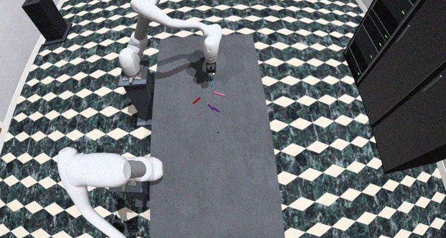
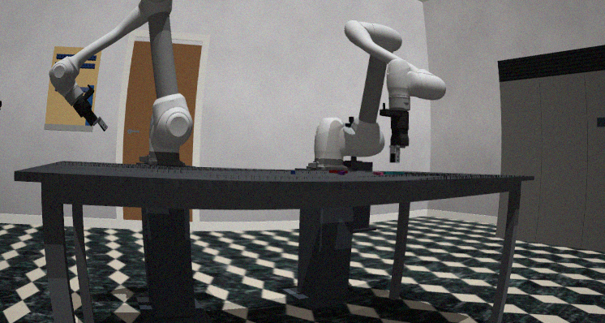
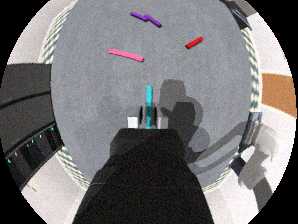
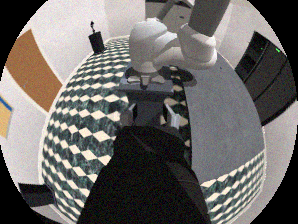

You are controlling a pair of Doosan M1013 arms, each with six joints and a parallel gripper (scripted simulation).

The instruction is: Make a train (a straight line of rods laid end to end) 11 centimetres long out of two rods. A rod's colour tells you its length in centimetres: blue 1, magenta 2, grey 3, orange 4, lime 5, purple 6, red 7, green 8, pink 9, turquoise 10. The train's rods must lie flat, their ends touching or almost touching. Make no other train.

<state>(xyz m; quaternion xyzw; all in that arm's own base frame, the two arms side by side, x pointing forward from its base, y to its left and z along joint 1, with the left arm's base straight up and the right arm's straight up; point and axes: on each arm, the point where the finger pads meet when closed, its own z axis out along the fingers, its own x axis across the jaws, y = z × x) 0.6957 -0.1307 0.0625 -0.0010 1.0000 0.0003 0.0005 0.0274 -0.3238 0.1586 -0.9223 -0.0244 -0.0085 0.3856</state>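
Now: the turquoise rod 60 mm below my left hand. Also, from my left hand: small blue rod: 20 mm ahead, 460 mm to the right, 60 mm below; then red rod: 130 mm behind, 170 mm to the right, 60 mm below; then pink rod: 50 mm ahead, 130 mm to the right, 60 mm below.
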